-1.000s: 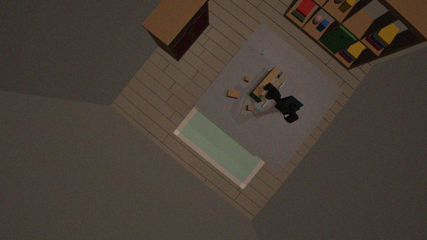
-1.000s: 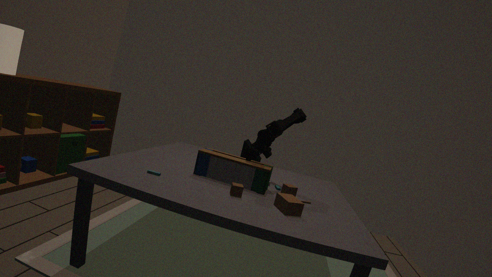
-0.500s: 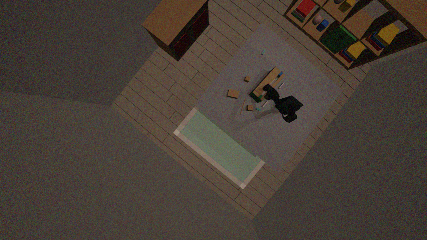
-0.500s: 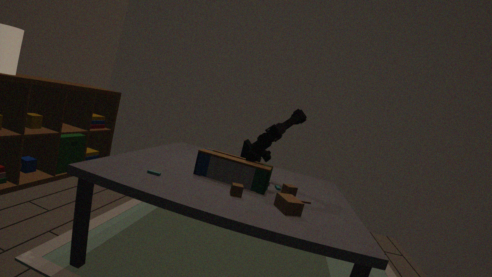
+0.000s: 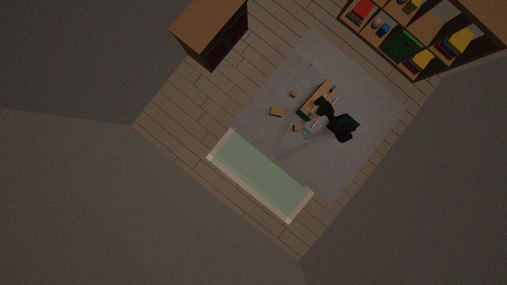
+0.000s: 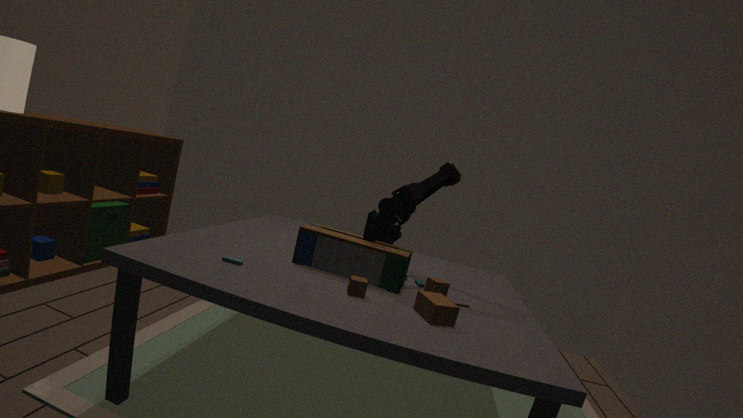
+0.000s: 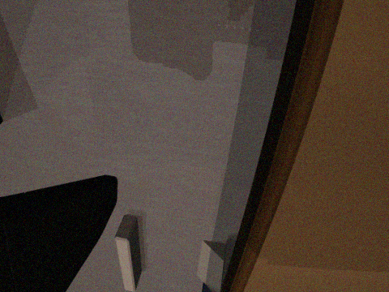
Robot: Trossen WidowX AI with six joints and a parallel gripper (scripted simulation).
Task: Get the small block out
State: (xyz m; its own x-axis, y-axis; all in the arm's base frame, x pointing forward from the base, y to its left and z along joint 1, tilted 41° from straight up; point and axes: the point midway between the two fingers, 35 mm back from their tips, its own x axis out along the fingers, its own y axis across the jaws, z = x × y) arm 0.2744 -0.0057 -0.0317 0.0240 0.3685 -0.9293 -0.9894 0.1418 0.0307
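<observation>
Now: gripper tip 4 cm short of the blue block and 3 cm to the left of it. Round my gripper tip: box (3 cm ahead, 3 cm to the right, 3 cm below).
</observation>
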